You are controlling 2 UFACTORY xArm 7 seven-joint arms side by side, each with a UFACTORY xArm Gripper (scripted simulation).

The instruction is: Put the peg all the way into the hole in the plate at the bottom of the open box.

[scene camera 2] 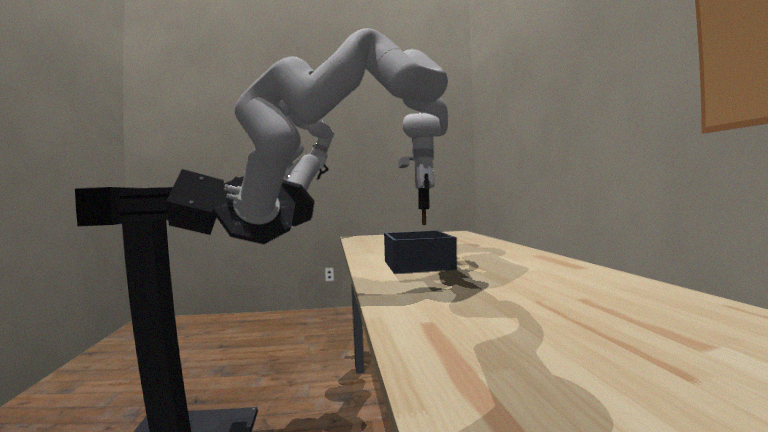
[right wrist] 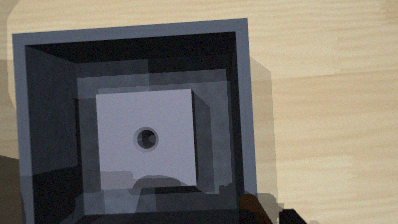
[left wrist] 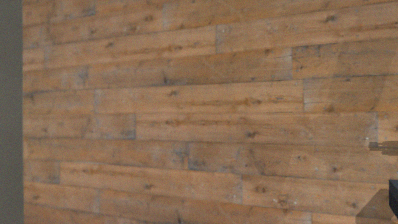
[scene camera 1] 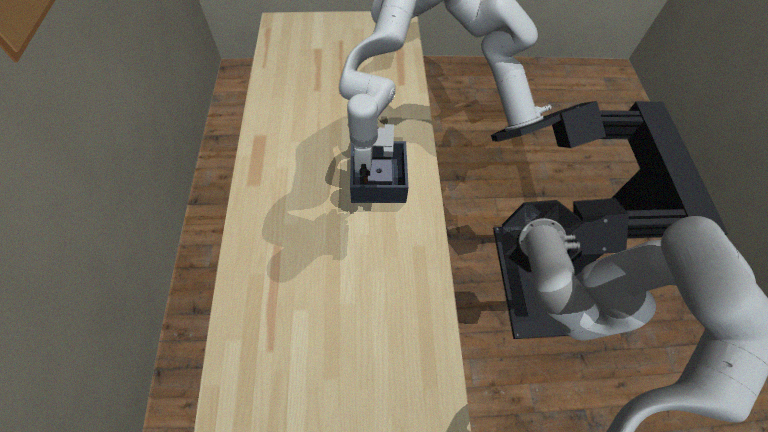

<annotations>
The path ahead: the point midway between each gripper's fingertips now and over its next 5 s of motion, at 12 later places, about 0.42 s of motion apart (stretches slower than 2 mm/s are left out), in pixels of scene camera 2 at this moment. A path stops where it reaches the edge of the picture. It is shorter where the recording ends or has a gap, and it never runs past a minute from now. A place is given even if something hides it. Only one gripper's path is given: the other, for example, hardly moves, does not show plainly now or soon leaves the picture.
My right gripper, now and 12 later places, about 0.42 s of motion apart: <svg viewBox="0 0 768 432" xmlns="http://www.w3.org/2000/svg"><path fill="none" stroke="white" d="M423 209L418 211L417 211L417 215L417 223L417 228L417 230L417 234L417 235L417 236L417 240L418 243L418 245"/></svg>
</annotations>
